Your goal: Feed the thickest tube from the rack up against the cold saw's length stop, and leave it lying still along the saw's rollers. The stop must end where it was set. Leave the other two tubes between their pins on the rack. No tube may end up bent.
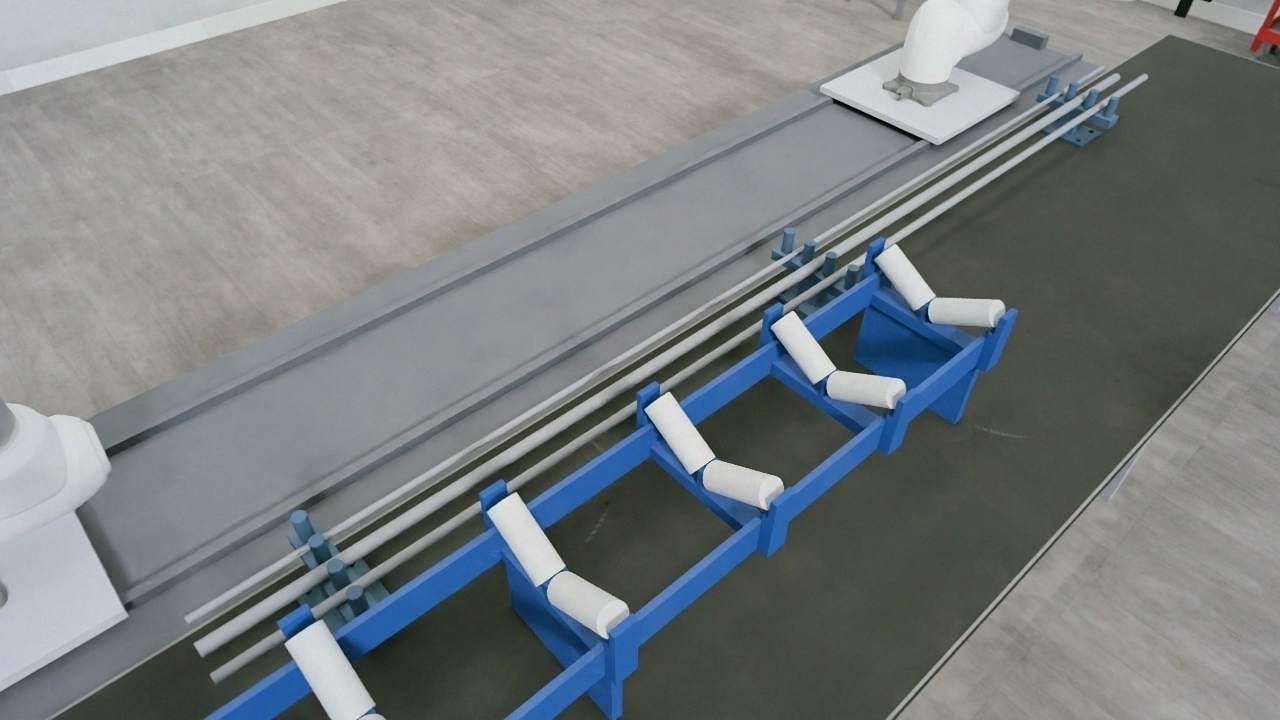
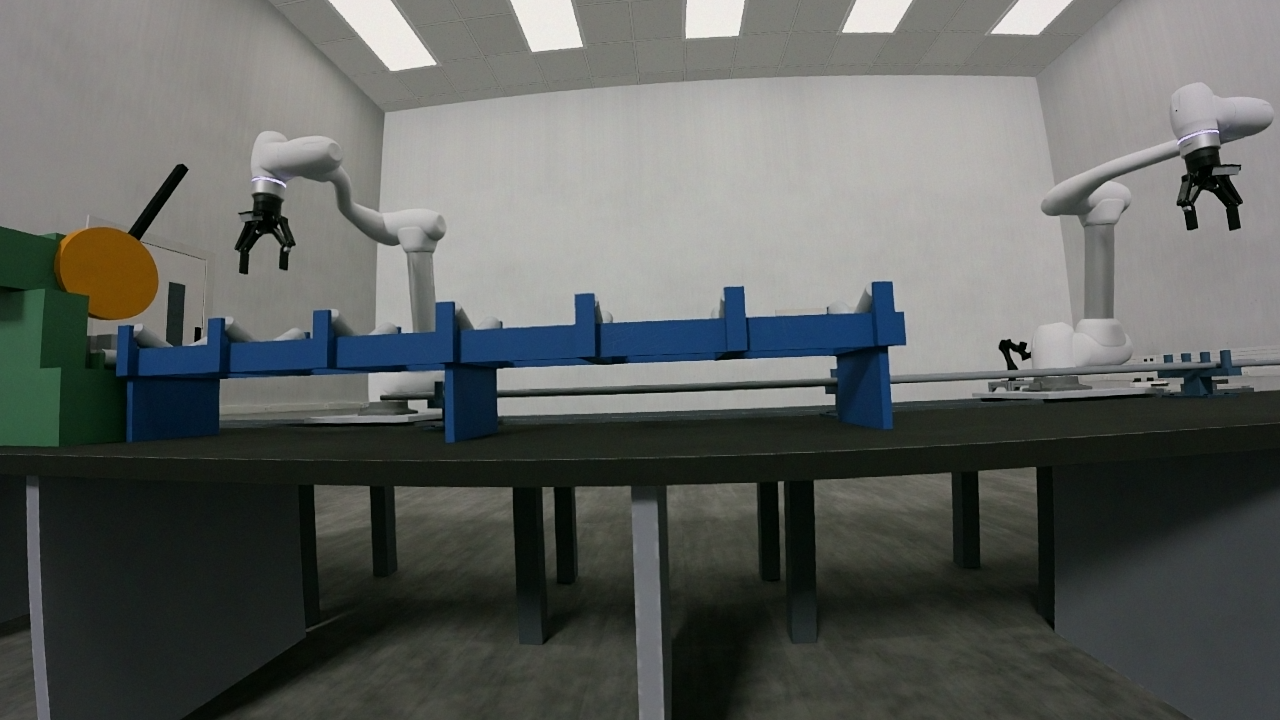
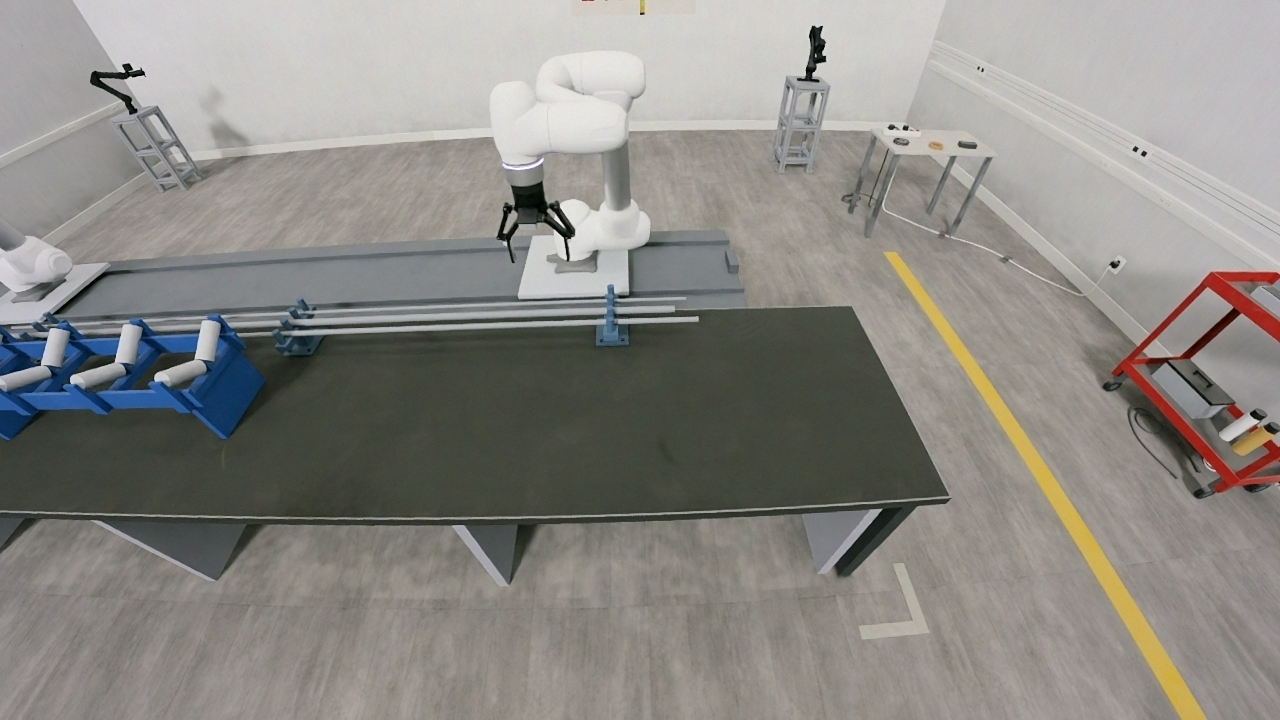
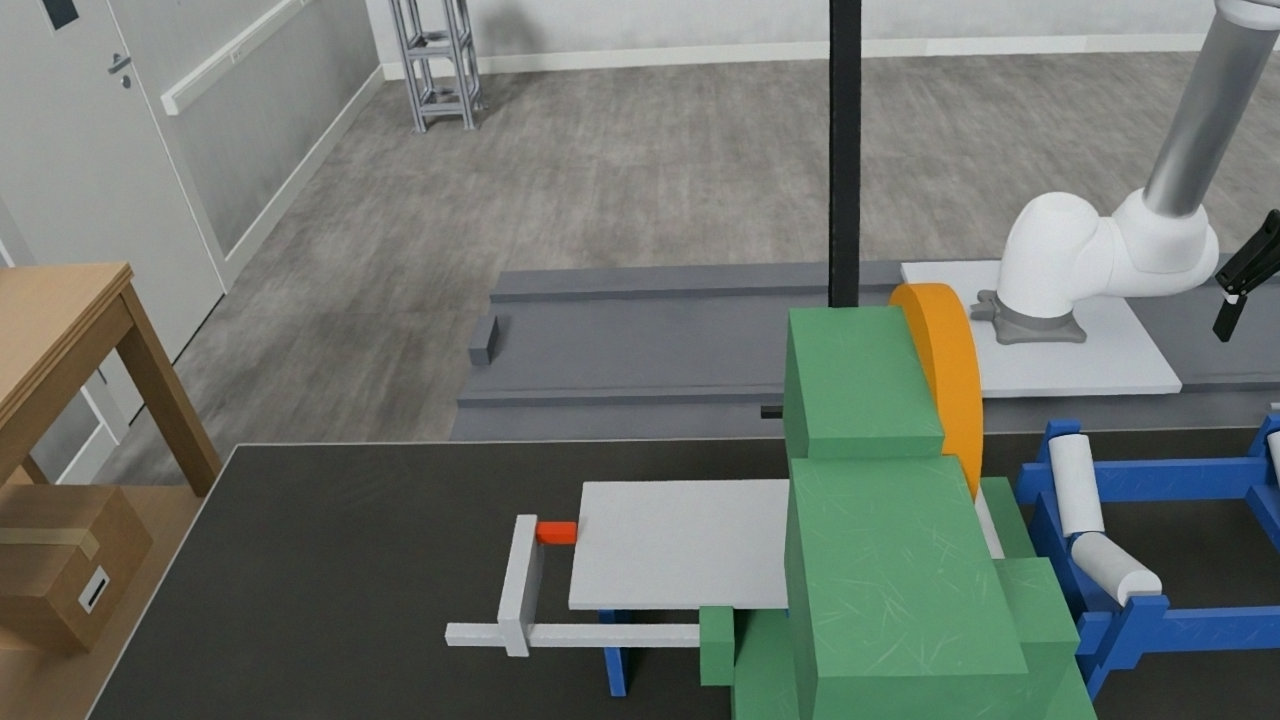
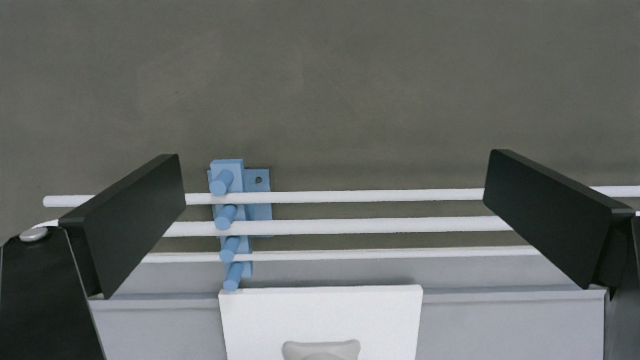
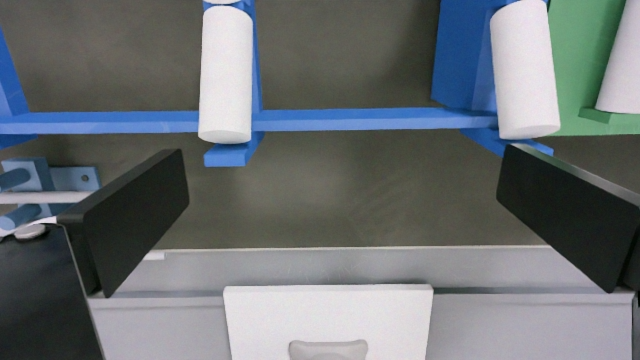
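The thickest tube lies in the middle slot of the rack, with the thinnest tube on the rail side and the third tube on the roller side; all look straight. My left gripper is open and empty, high above the rack's far end. My right gripper is open and empty, high beside the rollers near the saw. The length stop, with its red tip, stands on a white bar beyond the saw. No tube lies on the rollers.
The blue roller stand runs beside the rack, its uprights rising above the side rails. The green saw has an orange guard and a raised black handle. Blue rack pins stand between the tubes.
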